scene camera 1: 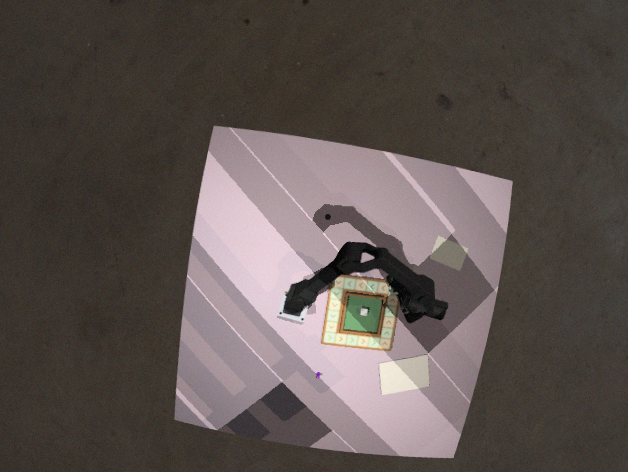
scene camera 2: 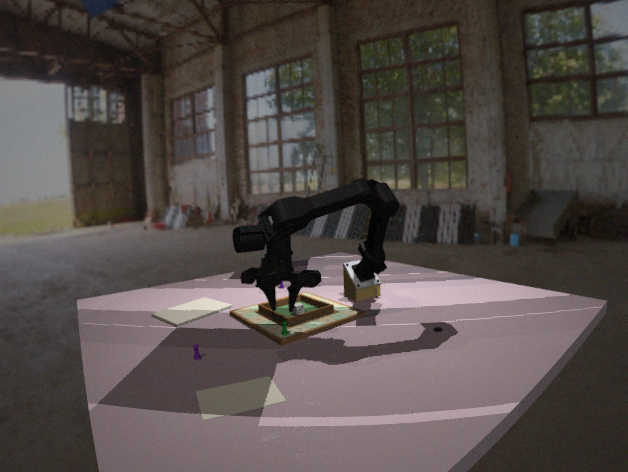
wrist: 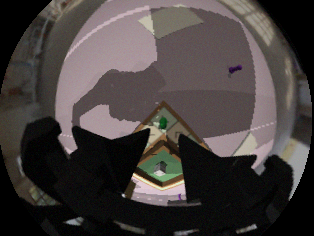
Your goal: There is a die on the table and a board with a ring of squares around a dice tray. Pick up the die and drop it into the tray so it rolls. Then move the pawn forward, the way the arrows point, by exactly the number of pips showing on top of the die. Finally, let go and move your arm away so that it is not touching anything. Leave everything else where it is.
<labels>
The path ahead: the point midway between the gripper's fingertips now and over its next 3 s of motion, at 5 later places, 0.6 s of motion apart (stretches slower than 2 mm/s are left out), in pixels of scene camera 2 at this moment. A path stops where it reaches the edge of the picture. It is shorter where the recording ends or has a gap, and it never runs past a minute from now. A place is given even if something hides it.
My gripper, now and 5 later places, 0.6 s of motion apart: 282, 311; 283, 323; 284, 330; 281, 305; 284, 283; 297, 294
</labels>
